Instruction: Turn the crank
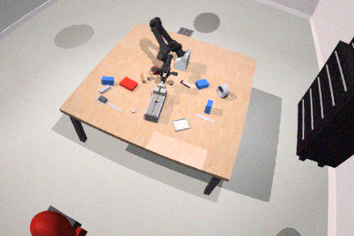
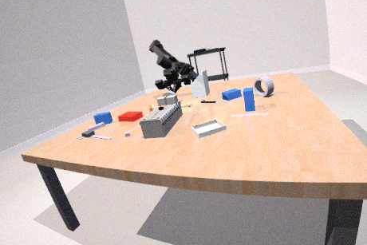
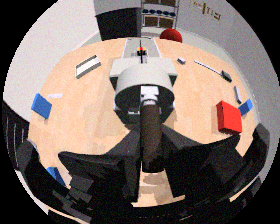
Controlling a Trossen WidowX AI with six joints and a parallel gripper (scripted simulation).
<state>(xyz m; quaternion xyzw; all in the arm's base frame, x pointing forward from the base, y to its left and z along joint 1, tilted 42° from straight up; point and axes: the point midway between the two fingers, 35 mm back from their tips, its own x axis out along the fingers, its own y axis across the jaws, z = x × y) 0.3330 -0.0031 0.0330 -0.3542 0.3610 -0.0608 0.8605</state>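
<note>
The red pointer is 17 cm ahead of my gripper tip, 2 cm to the left of it and 1 cm below it. From my gripper tip the other things lie so: red block (5 cm ahead, 26 cm to the right, 8 cm below); then white tray (23 cm ahead, 24 cm to the left, 9 cm below); then dark crank handle (2 cm behind, 2 cm above).
</note>
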